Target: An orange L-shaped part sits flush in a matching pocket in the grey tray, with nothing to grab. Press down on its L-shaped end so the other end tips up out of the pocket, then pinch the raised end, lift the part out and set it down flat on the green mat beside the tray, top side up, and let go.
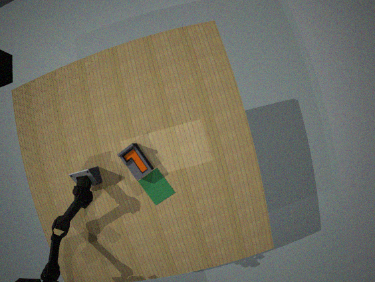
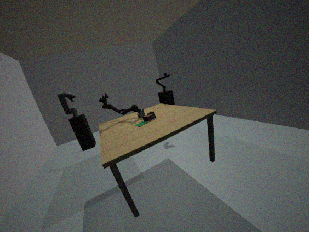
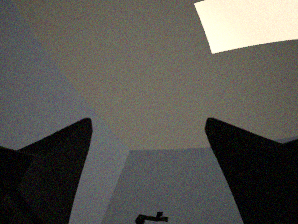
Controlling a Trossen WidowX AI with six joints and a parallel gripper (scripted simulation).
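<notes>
The orange L-shaped part lies 600 mm ahead of my gripper tip, 480 mm to the left of it and 420 mm below it. From my gripper tip the other things lie so: green mat: 670 mm ahead, 330 mm to the left, 490 mm below.
</notes>
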